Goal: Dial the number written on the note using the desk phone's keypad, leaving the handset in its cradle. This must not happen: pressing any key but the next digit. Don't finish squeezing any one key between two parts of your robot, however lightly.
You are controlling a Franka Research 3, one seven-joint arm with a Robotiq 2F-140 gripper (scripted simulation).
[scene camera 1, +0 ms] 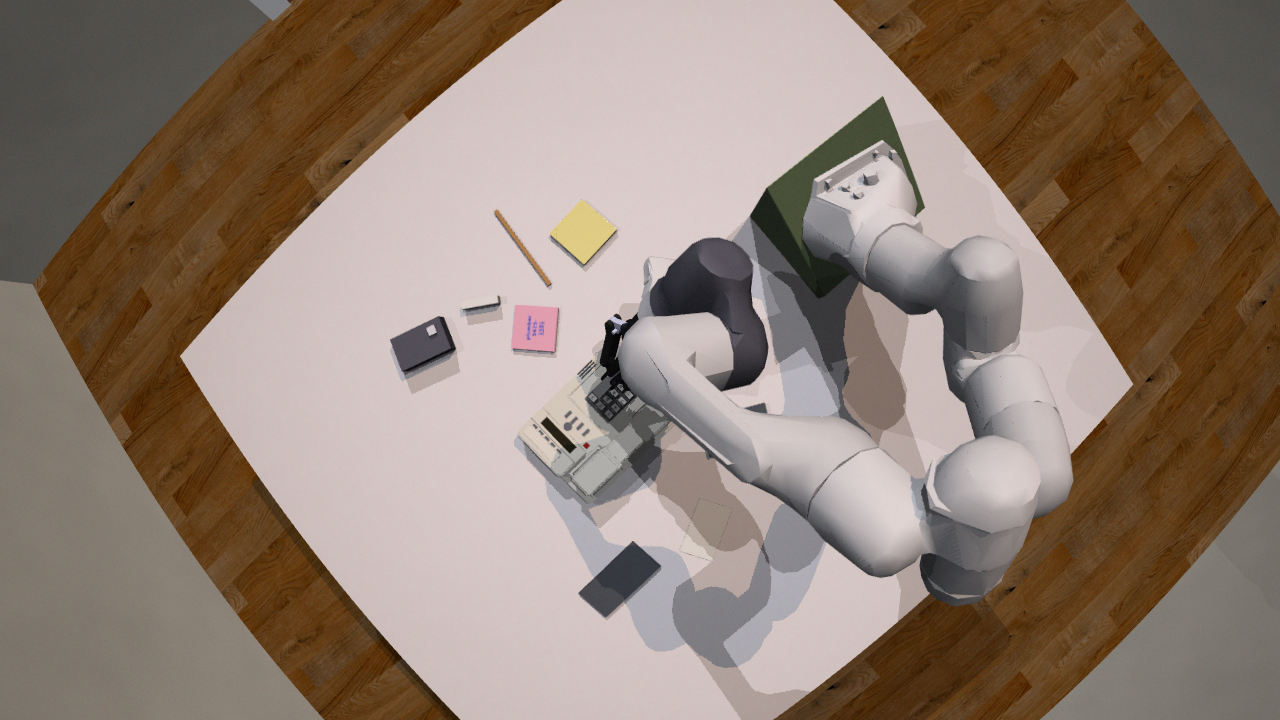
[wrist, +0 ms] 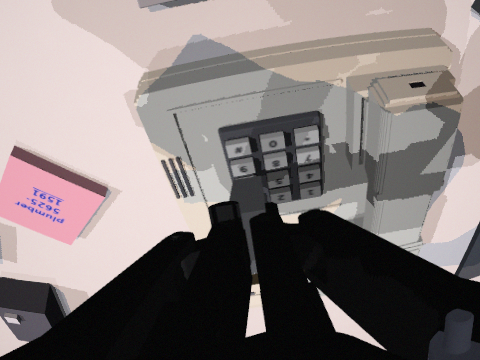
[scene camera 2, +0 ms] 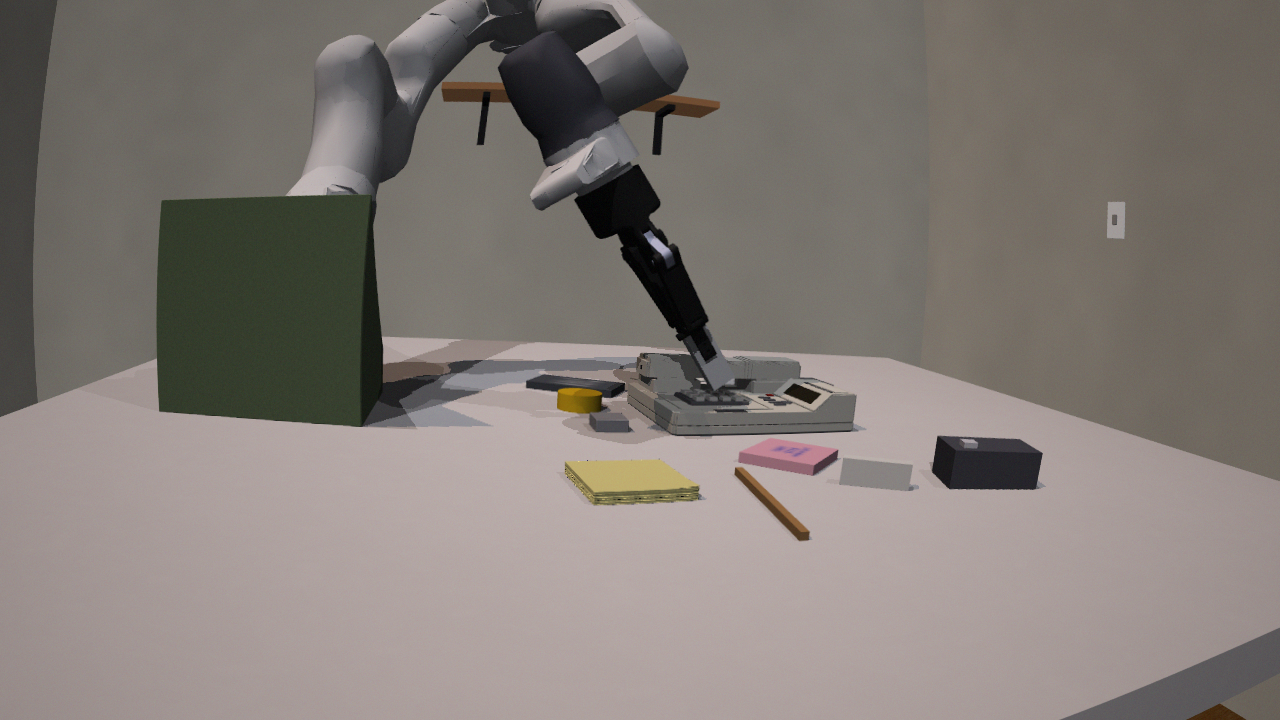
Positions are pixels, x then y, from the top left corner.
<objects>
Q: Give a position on a white block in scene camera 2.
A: At 861,471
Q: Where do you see a pencil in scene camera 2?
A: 776,508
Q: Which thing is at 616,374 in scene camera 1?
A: My gripper.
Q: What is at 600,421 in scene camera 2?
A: A grey block.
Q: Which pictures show my gripper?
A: Scene camera 1, the wrist view and scene camera 2: all of them.
</objects>
